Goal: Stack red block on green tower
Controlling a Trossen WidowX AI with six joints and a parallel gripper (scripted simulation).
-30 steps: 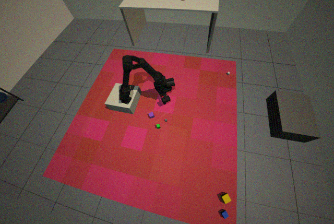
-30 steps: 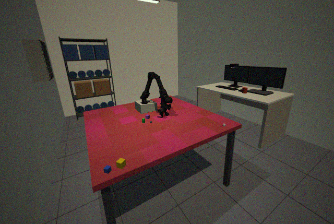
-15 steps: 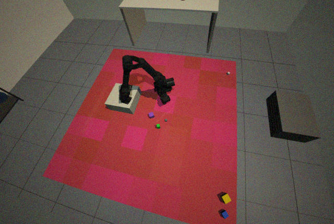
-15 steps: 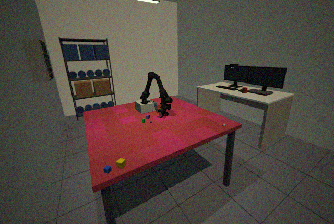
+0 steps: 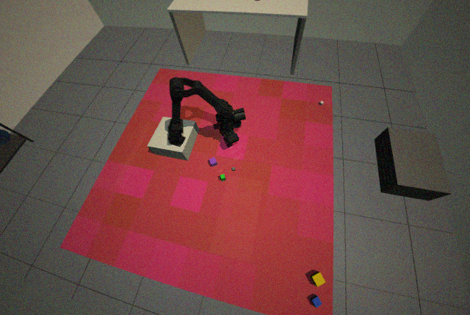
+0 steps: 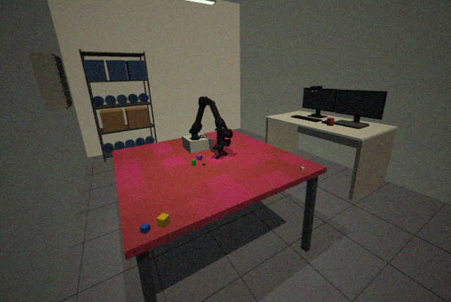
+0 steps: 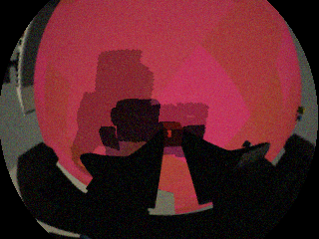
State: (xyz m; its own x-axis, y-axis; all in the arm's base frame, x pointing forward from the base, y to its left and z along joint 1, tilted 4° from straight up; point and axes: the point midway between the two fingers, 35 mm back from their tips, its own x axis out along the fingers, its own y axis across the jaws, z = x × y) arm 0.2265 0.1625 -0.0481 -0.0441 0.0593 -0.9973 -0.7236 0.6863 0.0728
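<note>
The small grey piece lies 18 cm to the right of my gripper tip, 10 cm ahead of it and 1 cm below it. From my gripper tip the other things lie so: red block: right at my gripper tip; purple block: 18 cm to the right, 2 cm behind; yellow cube: 61 cm ahead, 52 cm to the right.
</note>
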